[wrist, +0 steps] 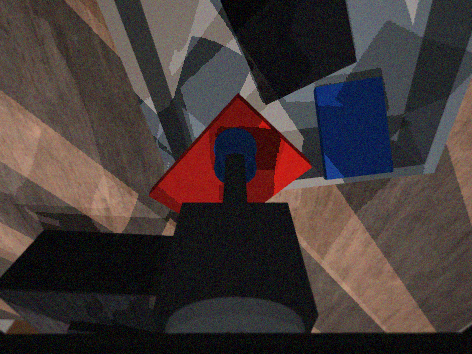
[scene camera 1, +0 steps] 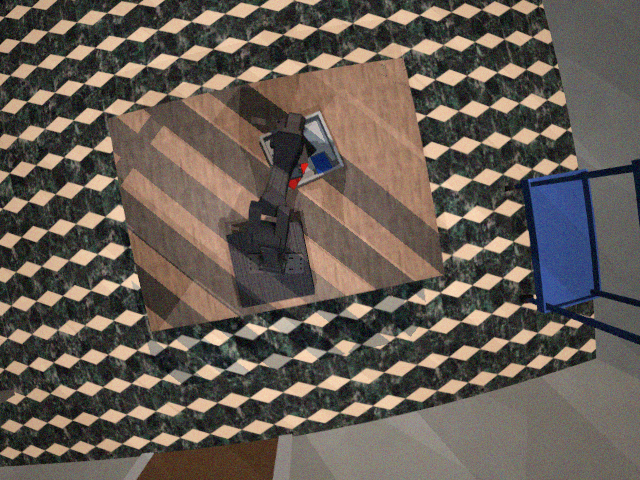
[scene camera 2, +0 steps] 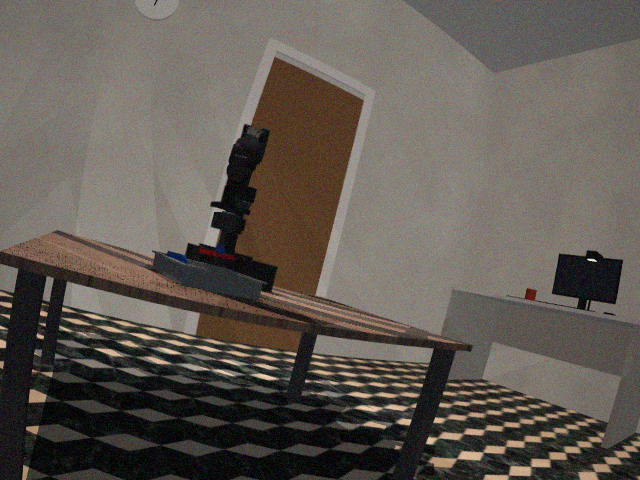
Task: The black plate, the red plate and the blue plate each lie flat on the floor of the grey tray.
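Note:
My suction cup holds the red plate from above. The red plate looks level and hangs above the near rim of the grey tray, overlapping its near left part in the wrist view. The blue plate is inside the tray near a corner, close to the rim; I cannot tell whether it lies fully flat. The black plate is inside the tray ahead of the red plate, partly cut off by the wrist view's top edge.
The arm crosses over the tray and hides part of it in the first scene view. The arm's base stands at one edge of the wooden table. A blue chair stands away from the table.

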